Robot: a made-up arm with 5 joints.
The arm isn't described. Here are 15 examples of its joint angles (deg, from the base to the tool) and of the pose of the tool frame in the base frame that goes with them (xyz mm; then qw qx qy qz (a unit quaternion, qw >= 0)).
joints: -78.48 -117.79 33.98 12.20 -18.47
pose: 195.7 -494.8 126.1 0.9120 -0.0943 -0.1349 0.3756
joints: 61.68 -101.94 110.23 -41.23 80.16
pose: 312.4 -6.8 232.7 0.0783 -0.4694 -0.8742 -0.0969
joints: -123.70 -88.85 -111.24 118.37 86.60
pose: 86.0 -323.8 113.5 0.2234 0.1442 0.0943 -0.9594
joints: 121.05 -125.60 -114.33 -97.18 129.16
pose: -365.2 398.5 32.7 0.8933 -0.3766 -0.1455 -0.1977
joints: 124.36 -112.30 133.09 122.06 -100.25
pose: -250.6 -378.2 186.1 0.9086 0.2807 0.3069 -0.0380
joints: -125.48 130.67 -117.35 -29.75 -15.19
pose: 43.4 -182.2 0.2 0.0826 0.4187 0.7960 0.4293
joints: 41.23 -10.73 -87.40 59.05 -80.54
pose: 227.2 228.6 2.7 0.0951 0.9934 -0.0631 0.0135
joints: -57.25 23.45 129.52 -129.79 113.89
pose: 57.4 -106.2 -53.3 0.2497 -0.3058 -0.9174 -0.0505
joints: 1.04 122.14 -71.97 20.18 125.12
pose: 7.5 -43.4 115.0 0.2821 -0.1939 0.3963 -0.8519
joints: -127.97 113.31 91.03 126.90 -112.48
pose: -328.4 539.3 292.4 0.5297 0.1144 -0.1644 -0.8242
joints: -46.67 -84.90 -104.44 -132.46 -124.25
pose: 332.1 -699.3 -31.7 0.1054 -0.0518 -0.9721 0.2032
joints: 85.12 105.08 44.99 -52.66 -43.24
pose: -313.9 -180.8 392.5 0.8291 0.0417 0.3160 -0.4594
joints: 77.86 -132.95 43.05 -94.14 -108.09
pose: 342.2 214.8 525.8 0.5311 -0.2732 0.3045 0.7420
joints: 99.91 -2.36 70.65 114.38 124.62
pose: 221.0 461.5 203.1 0.2518 0.2462 -0.8881 -0.2954
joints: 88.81 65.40 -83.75 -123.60 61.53
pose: 390.1 -527.4 102.7 0.2834 0.0358 0.2760 0.9177
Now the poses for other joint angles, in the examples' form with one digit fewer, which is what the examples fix.
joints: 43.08 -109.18 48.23 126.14 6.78
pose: -141 402 400 0.210 -0.759 0.403 -0.466
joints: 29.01 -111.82 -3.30 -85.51 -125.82
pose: 533 -51 473 0.667 -0.085 0.734 0.098
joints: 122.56 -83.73 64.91 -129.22 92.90
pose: 59 -66 414 0.232 0.758 0.609 -0.031
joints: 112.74 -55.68 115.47 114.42 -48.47
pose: -391 228 358 0.783 -0.087 0.309 -0.533
